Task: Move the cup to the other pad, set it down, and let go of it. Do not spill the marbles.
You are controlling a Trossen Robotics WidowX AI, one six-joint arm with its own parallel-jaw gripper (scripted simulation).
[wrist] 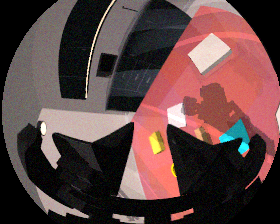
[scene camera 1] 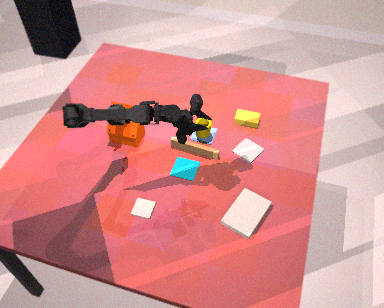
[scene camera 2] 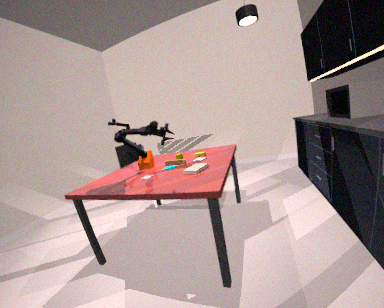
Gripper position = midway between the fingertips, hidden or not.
In view: the gripper [scene camera 1: 209, 123] and a large white slab [scene camera 1: 243, 217].
The large white slab shows as well in the wrist view [wrist: 211, 51]. The gripper is seen too in the wrist view [wrist: 150, 127].
